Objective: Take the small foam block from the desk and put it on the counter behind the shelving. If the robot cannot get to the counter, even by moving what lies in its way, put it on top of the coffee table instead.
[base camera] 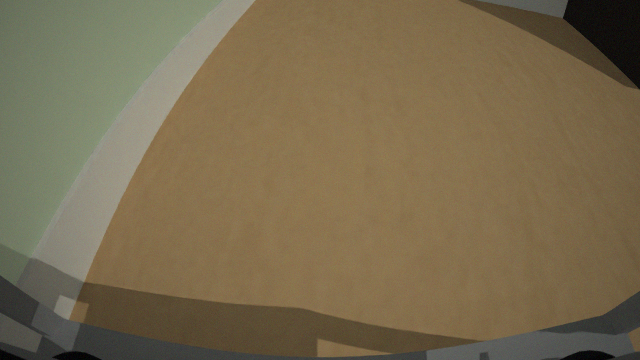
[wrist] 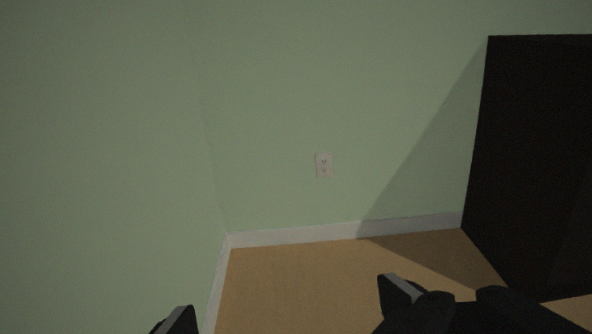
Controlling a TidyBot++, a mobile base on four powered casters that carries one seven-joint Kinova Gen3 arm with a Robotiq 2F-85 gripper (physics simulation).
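Places are measured from the arm's base along level axes (x ahead, y left, z up), in centimetres.
Pixels of known places: gripper, between the fingertips: [wrist: 289,311].
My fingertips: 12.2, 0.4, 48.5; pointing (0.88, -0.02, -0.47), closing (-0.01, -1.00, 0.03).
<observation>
Behind a point stands the place of what it marks, as x, y, z.
My gripper [wrist: 289,311] {12.2, 0.4, 48.5} is open, with its two dark fingers wide apart at the bottom of the wrist view and no object between them. It points towards a corner of the room, above the wood-coloured floor. The small foam block, the counter and the coffee table do not show in either view. A large, very dark piece of furniture [base camera: 611,35] {93.6, -89.0, -32.9} [wrist: 532,150] {88.3, -88.5, 16.3} stands at the right; I cannot tell whether it is the desk, the shelving or something else.
A green wall [base camera: 75,75] {42.3, 32.4, -20.1} [wrist: 280,100] {132.7, -7.9, 30.3} with a white baseboard [base camera: 125,130] {45.7, 30.7, -32.8} [wrist: 295,235] {131.2, -9.0, -34.9} runs close along the left and meets another across the front. A wall outlet [wrist: 324,165] {130.7, -24.3, 0.4} is on the front wall. The floor [base camera: 350,175] {41.7, -2.2, -39.7} [wrist: 300,270] {111.9, -8.4, -39.7} lies between the walls and the dark furniture.
</observation>
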